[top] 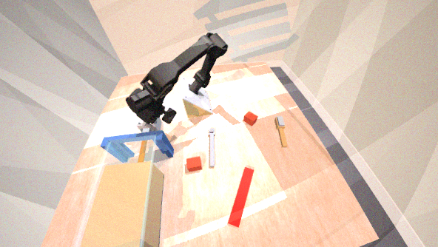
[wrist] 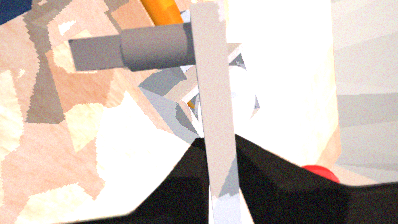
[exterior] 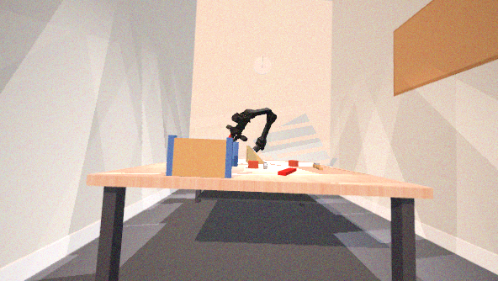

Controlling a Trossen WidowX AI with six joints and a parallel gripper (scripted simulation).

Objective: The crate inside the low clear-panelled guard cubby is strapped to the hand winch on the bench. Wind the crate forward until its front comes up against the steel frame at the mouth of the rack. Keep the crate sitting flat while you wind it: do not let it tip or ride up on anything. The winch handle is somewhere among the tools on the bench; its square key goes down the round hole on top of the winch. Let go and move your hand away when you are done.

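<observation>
Right now the red grip is 50 mm behind my gripper tip and 40 mm above it. From my gripper tip the other things lie so: blue steel frame (100 mm ahead, 70 mm to the right, 60 mm below); then grey winch (130 mm below, 80 mm behind, 70 mm to the right); then grey crank arm (10 mm to the left, 10 mm behind, 10 mm above).
</observation>
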